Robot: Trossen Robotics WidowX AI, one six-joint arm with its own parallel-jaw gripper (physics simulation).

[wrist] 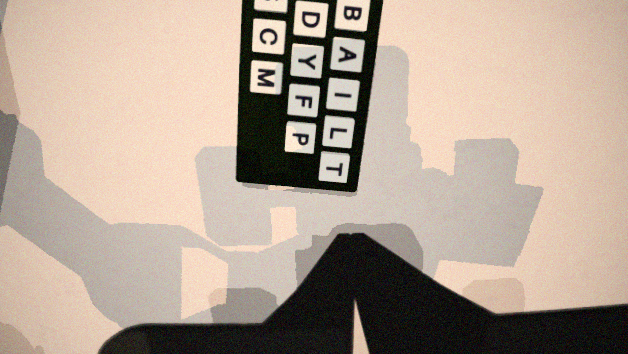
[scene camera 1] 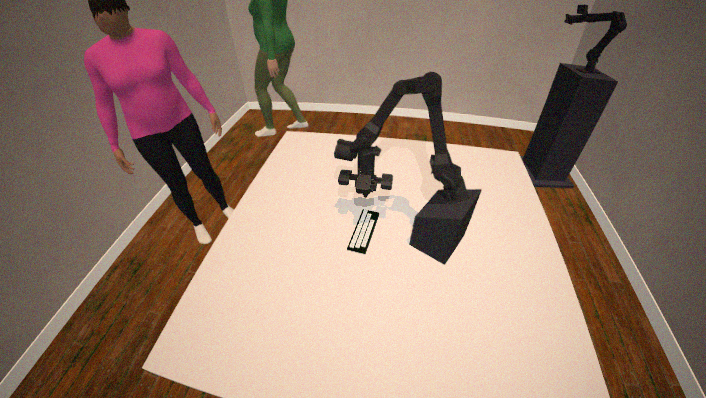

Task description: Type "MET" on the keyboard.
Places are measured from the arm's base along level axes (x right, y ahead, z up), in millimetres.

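Pixels of known places: gripper, fingertip midpoint: (wrist: 350, 246) (scene camera 1: 365, 196); arm's base, origin of the base link: (scene camera 1: 458, 196).
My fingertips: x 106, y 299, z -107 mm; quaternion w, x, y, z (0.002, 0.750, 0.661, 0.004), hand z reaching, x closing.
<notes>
For each thing: its middle in the pictures, then the offset to it from my fingertips. Level surfaces: height alone.
- dark keyboard, body centre: (scene camera 1: 364, 229) dy +3, dx -90, dz -81 mm
- T key, body centre: (wrist: 333, 167) dy +0, dx -4, dz -75 mm
- M key, body centre: (wrist: 266, 77) dy -26, dx -54, dz -75 mm
- white surface, its level: dz -90 mm
A dark keyboard (scene camera 1: 375, 215) (wrist: 260, 145) with white letter keys lies flat on the white surface. In the wrist view the T key (wrist: 334, 167) is at its near right corner and the M key (wrist: 266, 77) is at the near end of the left column. The keys B, A, I, L, D, Y, F, P and C also show. The E key cannot be made out; the far part of the keyboard is cut off. My gripper (scene camera 1: 366, 195) (wrist: 350, 246) is shut and empty. Its tips are above the surface, off the near end of the keyboard, below the T key in the wrist view.
The white surface (scene camera 1: 350, 320) carries my arm's dark base block (scene camera 1: 440, 225) to the right of the keyboard. A person in pink (scene camera 1: 150, 85) stands at the left, and one in green (scene camera 1: 275, 40) at the back. A dark pedestal (scene camera 1: 575, 120) with another arm stands at the right.
</notes>
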